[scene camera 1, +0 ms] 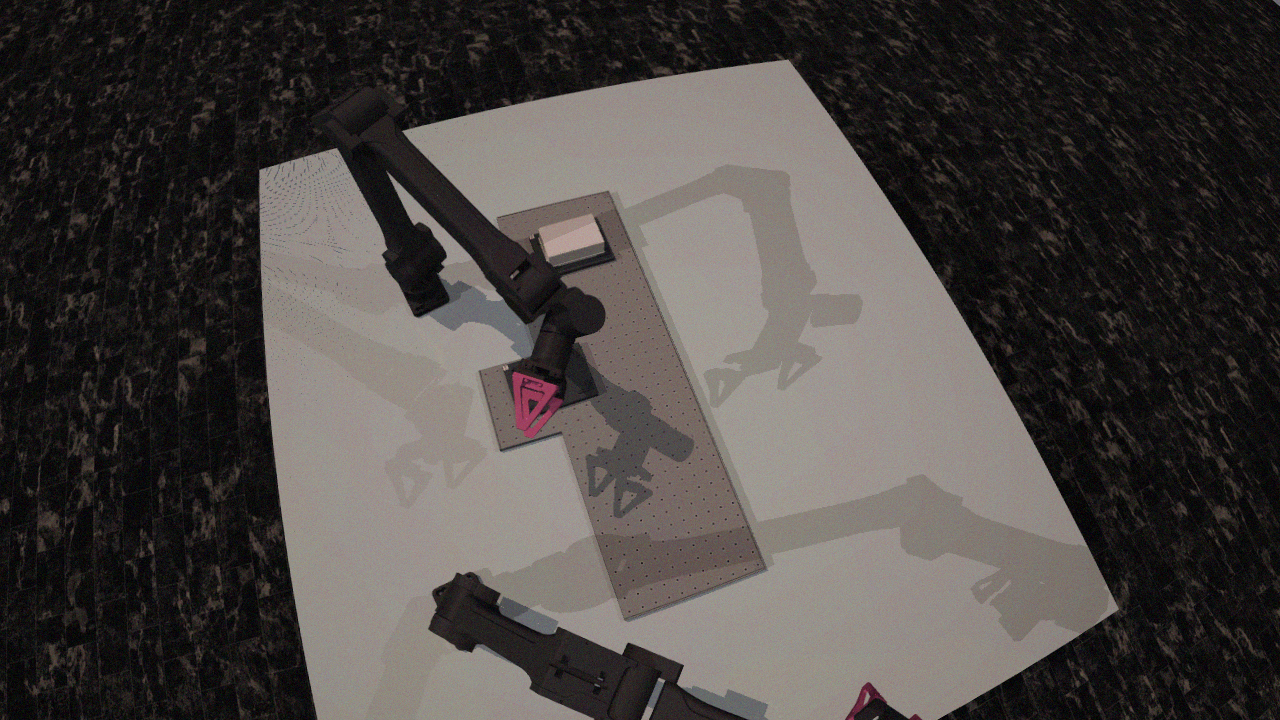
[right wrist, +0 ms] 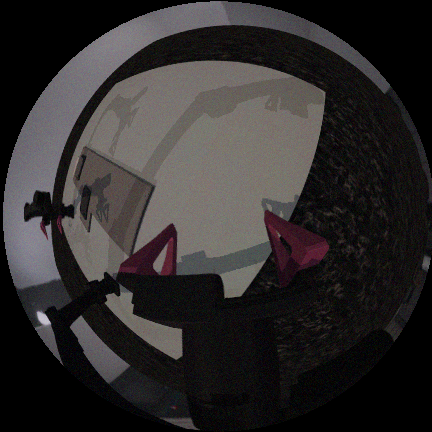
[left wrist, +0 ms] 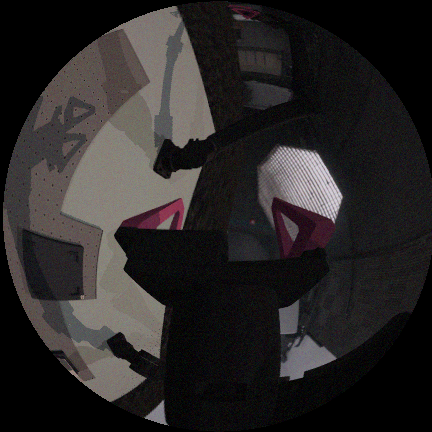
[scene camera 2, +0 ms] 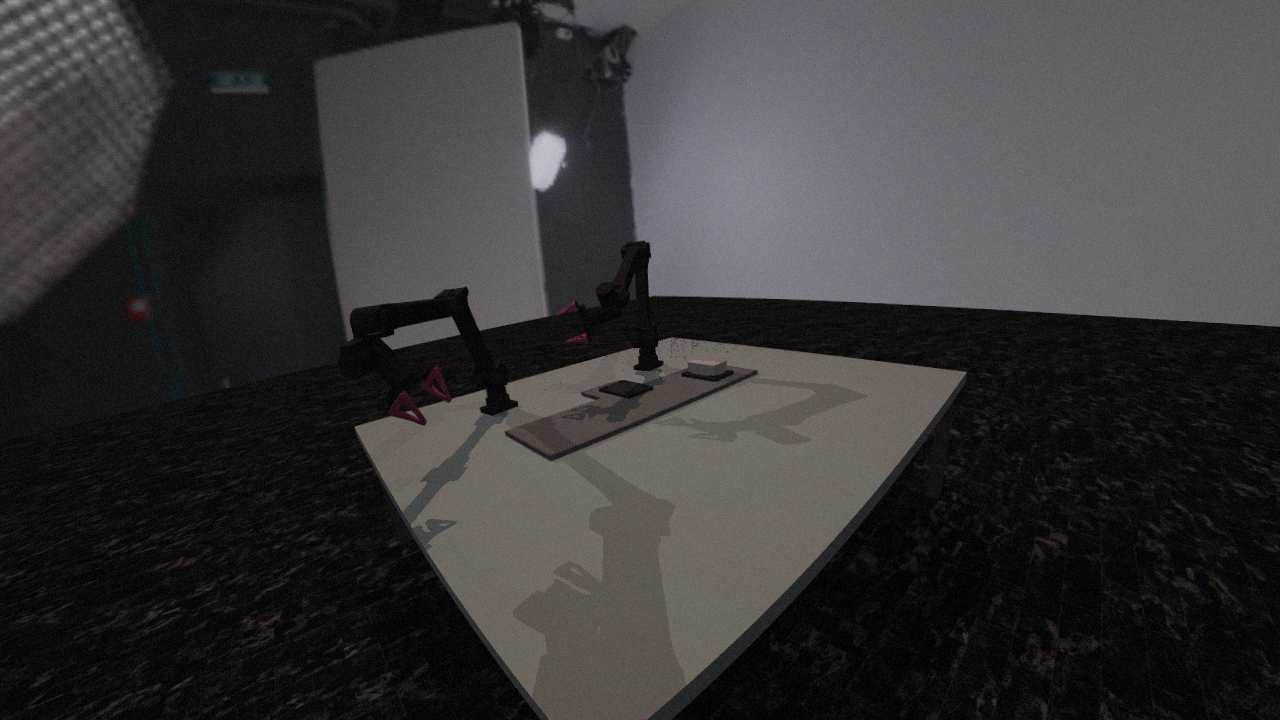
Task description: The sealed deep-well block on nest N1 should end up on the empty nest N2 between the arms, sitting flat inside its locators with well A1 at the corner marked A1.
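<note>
The pale sealed deep-well block (scene camera 1: 572, 239) (scene camera 2: 707, 367) lies flat on the dark nest N1 (scene camera 1: 588, 263) at the upper end of the perforated board. The dark nest N2 (scene camera 2: 624, 388) (left wrist: 54, 265) (right wrist: 85, 201) is empty. In scene camera 1 the left arm partly hides it, and its A1 mark is too small to read. My left gripper (scene camera 2: 566, 325) (left wrist: 227, 201) is open and empty, high above the table and apart from the block. My right gripper (scene camera 2: 427, 402) (right wrist: 218, 221) is open and empty, far from both nests; scene camera 1 cuts it off at the bottom edge.
The perforated board (scene camera 1: 680, 501) (scene camera 2: 572, 440) lies on the white table (scene camera 1: 895, 402) (scene camera 2: 760, 501). The left arm (scene camera 1: 447, 192) reaches over the board in scene camera 1. The right arm (scene camera 1: 581, 671) extends beyond the board's other end. Arm shadows cross board and table.
</note>
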